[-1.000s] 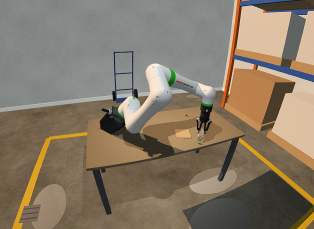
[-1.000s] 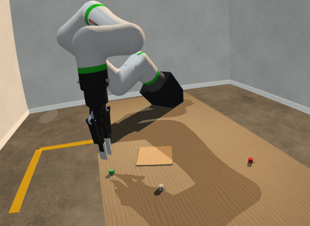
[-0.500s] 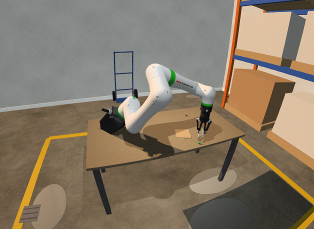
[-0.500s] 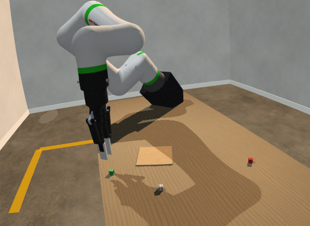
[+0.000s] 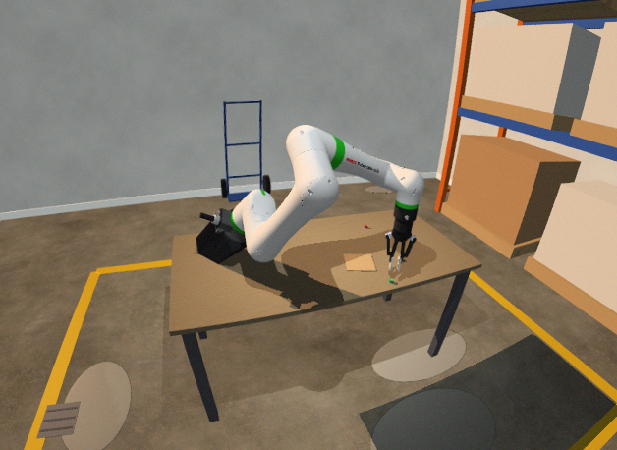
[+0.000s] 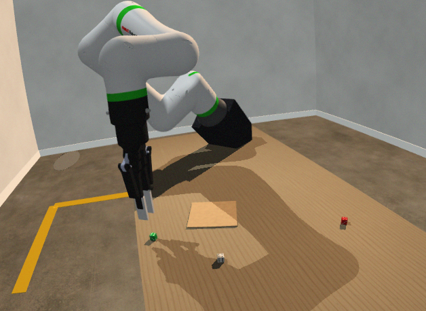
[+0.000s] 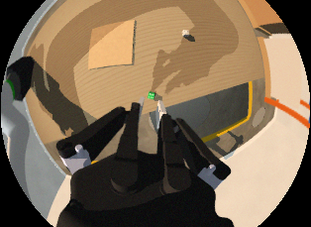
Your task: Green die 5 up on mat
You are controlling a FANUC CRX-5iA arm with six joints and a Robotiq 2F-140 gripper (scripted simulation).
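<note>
The green die is 100 mm below my hand. Also, from my hand: white die (160 mm ahead, 140 mm to the left, 100 mm below); red die (200 mm ahead, 500 mm to the left, 100 mm below); tan mat (40 mm behind, 200 mm to the left, 110 mm below).
</note>
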